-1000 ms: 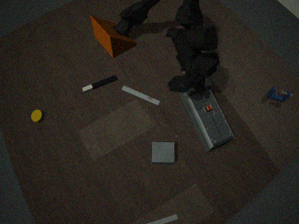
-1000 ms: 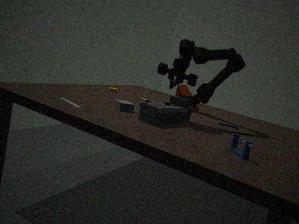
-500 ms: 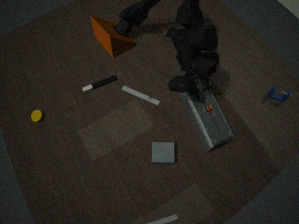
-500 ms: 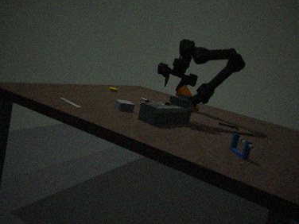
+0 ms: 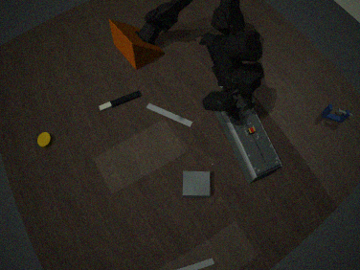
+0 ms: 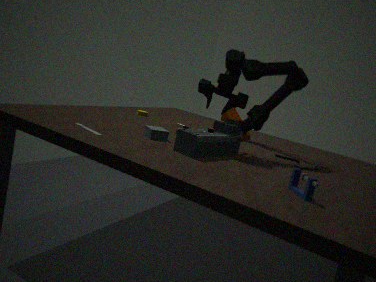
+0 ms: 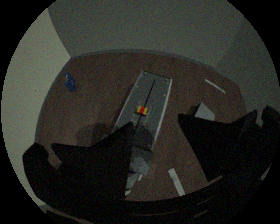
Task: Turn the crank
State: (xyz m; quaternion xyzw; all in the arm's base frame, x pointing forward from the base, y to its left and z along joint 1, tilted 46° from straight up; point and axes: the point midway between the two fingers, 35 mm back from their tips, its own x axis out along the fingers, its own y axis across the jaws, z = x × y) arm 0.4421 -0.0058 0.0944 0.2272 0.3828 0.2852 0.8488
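Right now the red pointer is 3 cm ahead of my gripper tip, 2 cm to the left of it and 6 cm below it. From my gripper tip the other things lie so: grey block: 7 cm ahead, 18 cm to the right, 13 cm below; then yellow disc: 28 cm behind, 53 cm to the right, 14 cm below; then black-and-white marker: 28 cm behind, 26 cm to the right, 14 cm below.
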